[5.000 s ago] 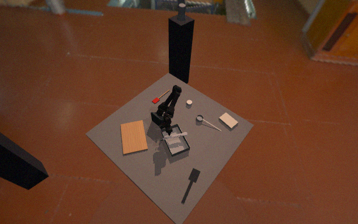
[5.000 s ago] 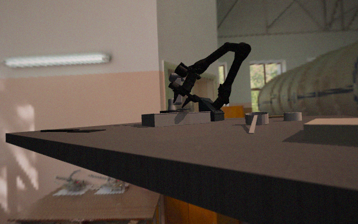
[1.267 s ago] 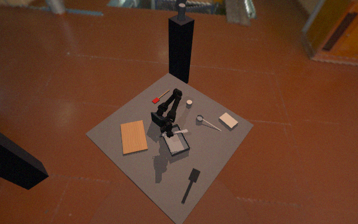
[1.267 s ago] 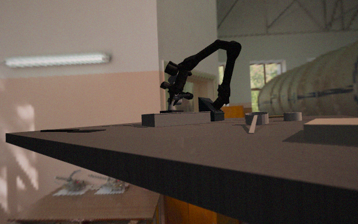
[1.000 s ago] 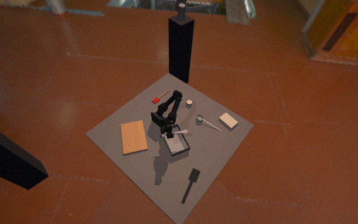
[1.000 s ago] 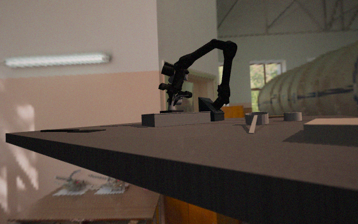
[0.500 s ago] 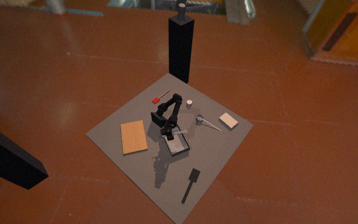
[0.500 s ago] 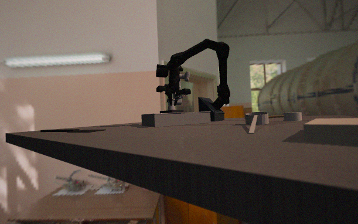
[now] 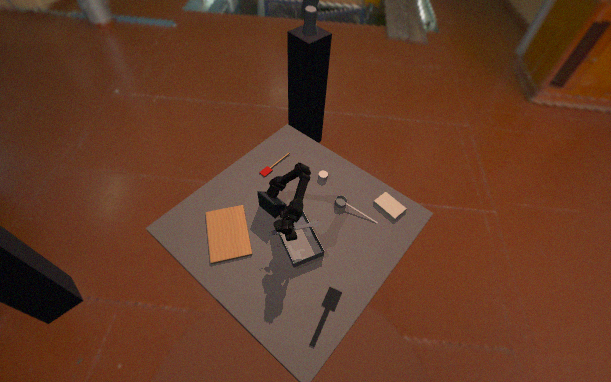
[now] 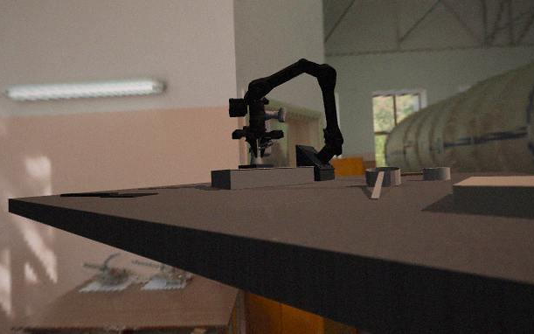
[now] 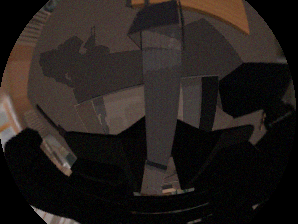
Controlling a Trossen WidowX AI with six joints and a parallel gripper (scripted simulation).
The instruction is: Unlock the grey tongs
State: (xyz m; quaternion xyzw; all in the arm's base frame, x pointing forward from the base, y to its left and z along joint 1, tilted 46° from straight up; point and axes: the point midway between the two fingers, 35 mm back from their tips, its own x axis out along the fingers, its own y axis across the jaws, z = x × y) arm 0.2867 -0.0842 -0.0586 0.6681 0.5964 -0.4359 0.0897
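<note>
Right now the wooden board is 290 mm behind my gripper tip, 240 mm to the right of it and 90 mm below it. The rest, counted from my gripper tip: beige block 660 mm to the left, 260 mm ahead, 90 mm below; then black spatula 450 mm ahead, 140 mm to the right, 100 mm below; then roasting tin 70 mm below, 50 mm to the left, 40 mm ahead.
</note>
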